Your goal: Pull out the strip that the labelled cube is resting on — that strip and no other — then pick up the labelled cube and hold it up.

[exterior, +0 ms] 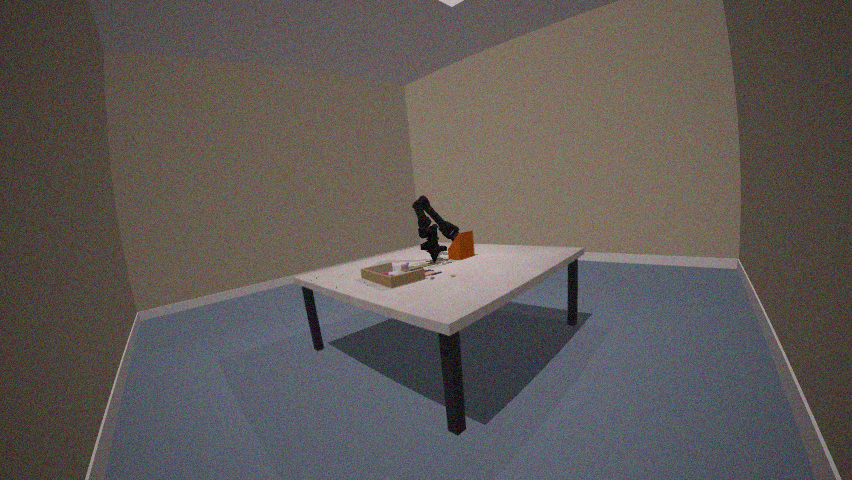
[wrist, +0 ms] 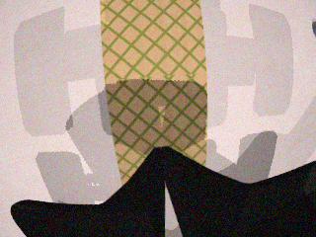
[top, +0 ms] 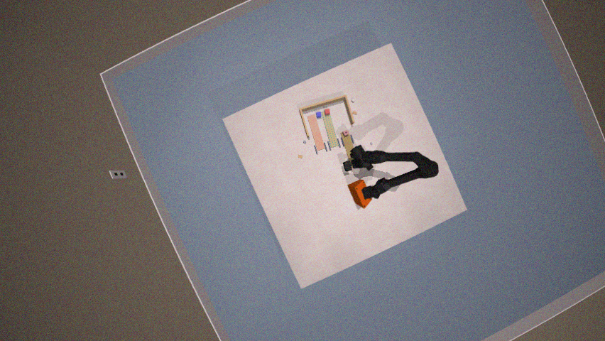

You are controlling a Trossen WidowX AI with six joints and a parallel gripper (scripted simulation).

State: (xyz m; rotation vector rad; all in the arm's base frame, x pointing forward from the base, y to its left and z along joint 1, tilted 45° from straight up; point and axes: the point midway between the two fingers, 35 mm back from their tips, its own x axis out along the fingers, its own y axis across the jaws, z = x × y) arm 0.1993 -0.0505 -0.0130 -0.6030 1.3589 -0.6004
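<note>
The pink-and-white cube is 210 mm ahead of my gripper tip, 20 mm above it and 10 mm to the right of it.
</note>
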